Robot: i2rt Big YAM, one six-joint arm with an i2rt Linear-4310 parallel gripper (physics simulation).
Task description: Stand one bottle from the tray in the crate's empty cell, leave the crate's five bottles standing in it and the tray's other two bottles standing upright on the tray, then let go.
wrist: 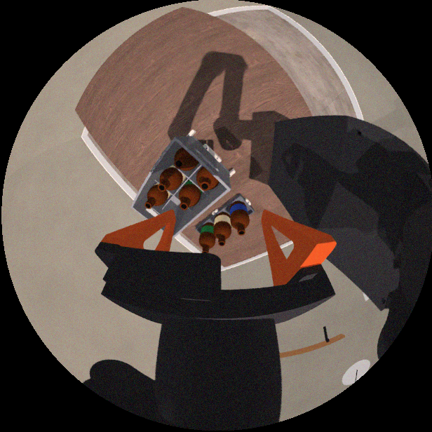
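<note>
The grey crate [181,229] stands on the table with brown bottles in five cells: one bottle [186,159] at the far corner, others [171,178] [157,195] [206,178] [190,196] around it. Its empty cell is at the lower corner in view, partly hidden by the left finger. Beside the crate, the small grey tray [202,224] holds three upright brown bottles in a row: one with a green label [207,240], one with a cream label [222,231] and one with a blue label [240,220]. My gripper [218,214] is wide open and empty, high above them.
The wooden table [135,100] extends beyond the crate, with the arm's shadow across it. A pale grey surface with a white rim [295,55] lies past its far edge. The black arm links [345,200] fill the right side. A white disc [356,372] shows at the lower right.
</note>
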